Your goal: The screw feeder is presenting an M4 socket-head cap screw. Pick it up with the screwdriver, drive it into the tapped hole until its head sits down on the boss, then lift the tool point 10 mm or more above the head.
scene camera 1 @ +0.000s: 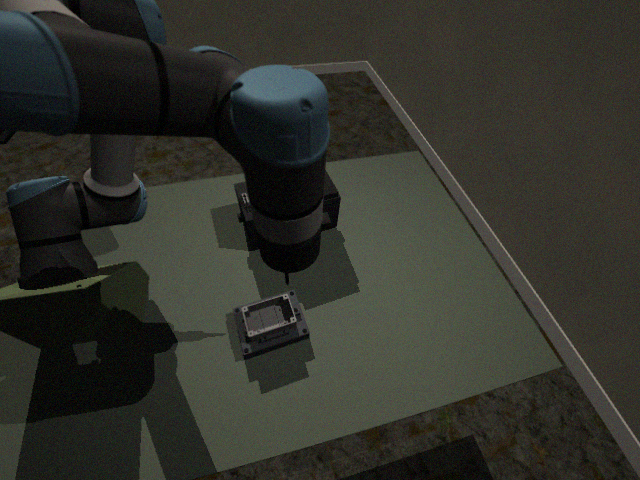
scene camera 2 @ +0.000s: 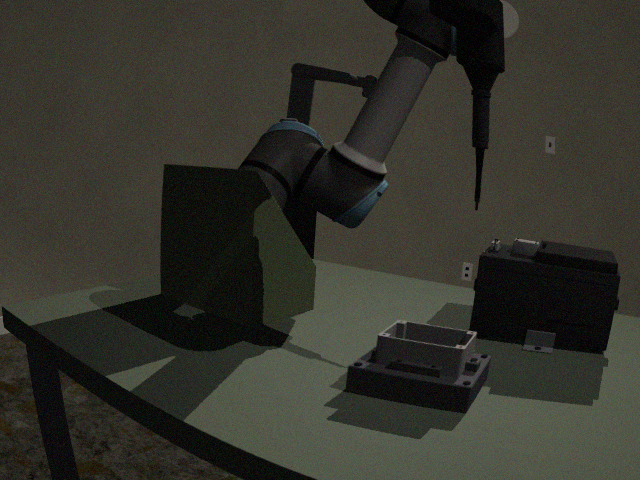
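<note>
My screwdriver (scene camera 1: 286,279) (scene camera 2: 476,205) points straight down, its tip in free air, well above the table. In the scene camera 1 view the tip shows just beyond the housing's far right corner. In the scene camera 2 view it shows above the feeder's left end. The tip is dark and thin; whether a screw sits on it is too small to tell. The light grey open-topped housing (scene camera 1: 266,329) (scene camera 2: 421,353) sits on a dark base block (scene camera 1: 277,343) (scene camera 2: 405,387). The black screw feeder (scene camera 1: 332,206) (scene camera 2: 542,299) stands behind, partly hidden by my wrist in the scene camera 1 view. The target hole cannot be made out.
A green wedge-shaped block (scene camera 1: 126,286) (scene camera 2: 286,263) stands left of the housing, by the arm's base. A small metal bracket (scene camera 2: 538,341) is at the feeder's foot. The table's front edge (scene camera 2: 155,413) runs across the lower left of the scene camera 2 view.
</note>
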